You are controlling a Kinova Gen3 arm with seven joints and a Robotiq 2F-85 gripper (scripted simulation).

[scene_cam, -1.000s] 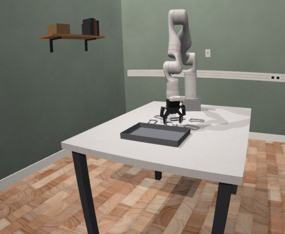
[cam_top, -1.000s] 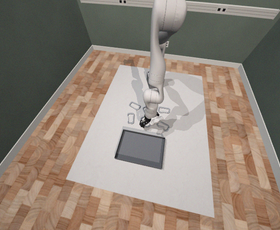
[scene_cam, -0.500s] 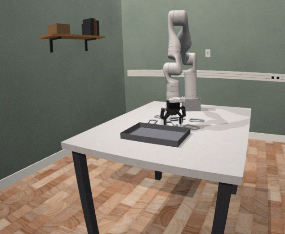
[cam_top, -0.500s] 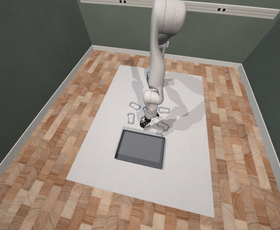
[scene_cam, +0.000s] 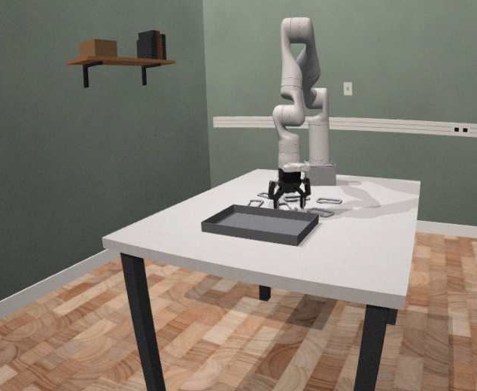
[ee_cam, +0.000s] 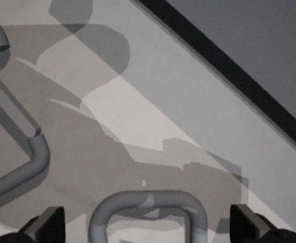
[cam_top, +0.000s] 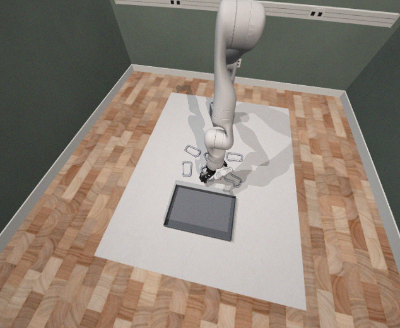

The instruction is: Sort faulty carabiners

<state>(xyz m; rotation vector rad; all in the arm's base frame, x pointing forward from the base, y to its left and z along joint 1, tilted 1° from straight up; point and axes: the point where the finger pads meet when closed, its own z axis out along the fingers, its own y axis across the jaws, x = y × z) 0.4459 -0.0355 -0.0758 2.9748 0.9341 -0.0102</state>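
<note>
My hand is 180 mm short of the grey tray and 50 mm to the left of it.
</note>
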